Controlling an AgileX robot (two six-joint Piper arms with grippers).
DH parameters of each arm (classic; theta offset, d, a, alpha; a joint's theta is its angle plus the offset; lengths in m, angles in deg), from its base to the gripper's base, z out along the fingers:
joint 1: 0 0.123 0 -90
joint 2: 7.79 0 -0.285 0
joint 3: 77.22 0 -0.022 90
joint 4: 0 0.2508 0 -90
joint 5: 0 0 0.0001 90
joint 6: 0 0.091 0 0
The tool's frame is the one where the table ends.
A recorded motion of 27 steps. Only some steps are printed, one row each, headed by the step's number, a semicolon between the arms.
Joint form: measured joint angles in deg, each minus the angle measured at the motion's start. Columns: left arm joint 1, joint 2, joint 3, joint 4, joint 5, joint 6; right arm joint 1, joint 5, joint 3, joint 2, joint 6, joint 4.
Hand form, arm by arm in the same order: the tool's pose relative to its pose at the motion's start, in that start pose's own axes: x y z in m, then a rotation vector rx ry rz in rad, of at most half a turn. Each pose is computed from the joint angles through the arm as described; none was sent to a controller.
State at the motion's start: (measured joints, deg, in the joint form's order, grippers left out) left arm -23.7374 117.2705 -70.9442 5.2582 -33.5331 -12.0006; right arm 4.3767 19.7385 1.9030 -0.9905 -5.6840 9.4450
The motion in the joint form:
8: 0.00 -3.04 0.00 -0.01 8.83 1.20; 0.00 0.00 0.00 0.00 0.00 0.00
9: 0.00 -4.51 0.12 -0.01 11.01 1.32; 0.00 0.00 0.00 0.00 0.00 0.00
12: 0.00 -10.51 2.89 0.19 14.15 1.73; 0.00 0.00 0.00 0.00 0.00 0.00
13: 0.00 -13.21 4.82 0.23 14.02 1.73; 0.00 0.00 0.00 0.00 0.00 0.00
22: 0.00 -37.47 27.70 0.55 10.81 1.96; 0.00 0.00 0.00 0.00 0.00 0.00
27: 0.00 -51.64 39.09 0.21 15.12 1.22; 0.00 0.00 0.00 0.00 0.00 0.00
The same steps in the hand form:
8: -0.0093 -0.0005 -0.0081 -0.0243 0.0984 0.0231; 0.0000 0.0000 0.0000 0.0000 0.0000 0.0000
9: -0.0163 -0.0014 -0.0124 -0.0289 0.1124 0.0262; 0.0000 0.0000 0.0000 0.0000 0.0000 0.0000
12: -0.0392 -0.0053 -0.0351 -0.0316 0.1105 0.0387; 0.0000 0.0000 0.0000 0.0000 0.0000 0.0000
13: -0.0472 -0.0070 -0.0467 -0.0294 0.0950 0.0399; 0.0000 0.0000 0.0000 0.0000 0.0000 0.0000
22: -0.0629 -0.0157 -0.1638 -0.0134 0.0167 0.0504; 0.0000 0.0000 0.0000 0.0000 0.0000 0.0000
27: -0.0510 -0.0165 -0.2273 -0.0255 0.0416 0.0335; 0.0000 0.0000 0.0000 0.0000 0.0000 0.0000

